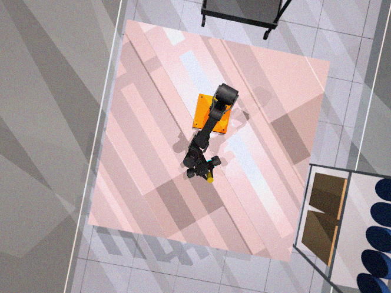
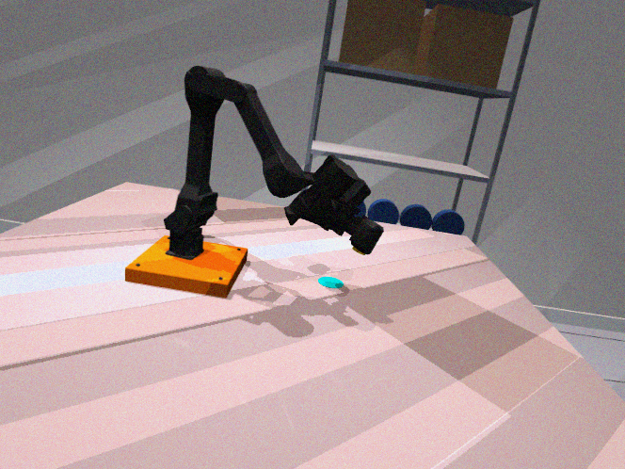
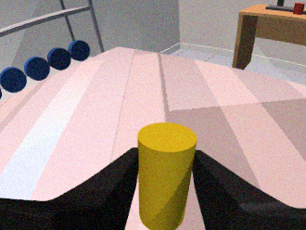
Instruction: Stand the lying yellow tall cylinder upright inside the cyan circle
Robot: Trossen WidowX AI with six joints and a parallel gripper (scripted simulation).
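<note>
My gripper tip is 14 cm above the cyan circle and 6 cm past it. Also, from my gripper tip: yellow cylinder 2 cm below.
</note>
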